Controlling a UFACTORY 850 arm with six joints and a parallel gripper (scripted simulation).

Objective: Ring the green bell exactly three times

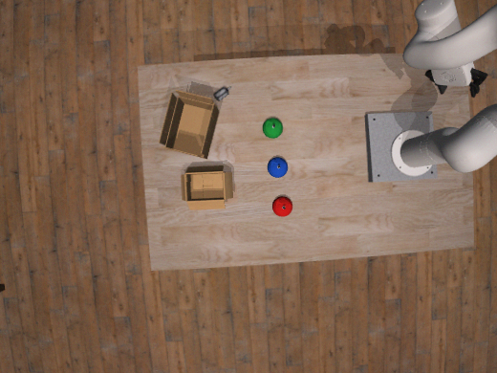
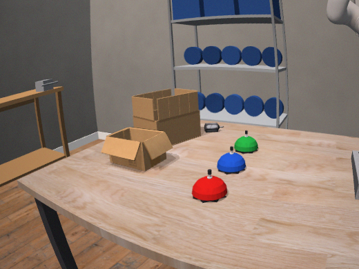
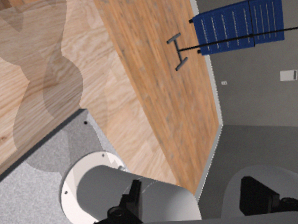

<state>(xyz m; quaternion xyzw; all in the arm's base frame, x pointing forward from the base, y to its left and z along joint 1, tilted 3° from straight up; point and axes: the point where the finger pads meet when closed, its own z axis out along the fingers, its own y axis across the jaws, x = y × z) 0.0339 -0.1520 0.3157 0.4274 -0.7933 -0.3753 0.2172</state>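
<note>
The green bell is 540 mm ahead of my hand, 70 mm to the left of it and 310 mm below it. Also, from my hand: red bell: 500 mm ahead, 390 mm to the left, 310 mm below; then blue bell: 520 mm ahead, 230 mm to the left, 310 mm below; then small dark device: 740 mm ahead, 80 mm to the right, 330 mm below.
</note>
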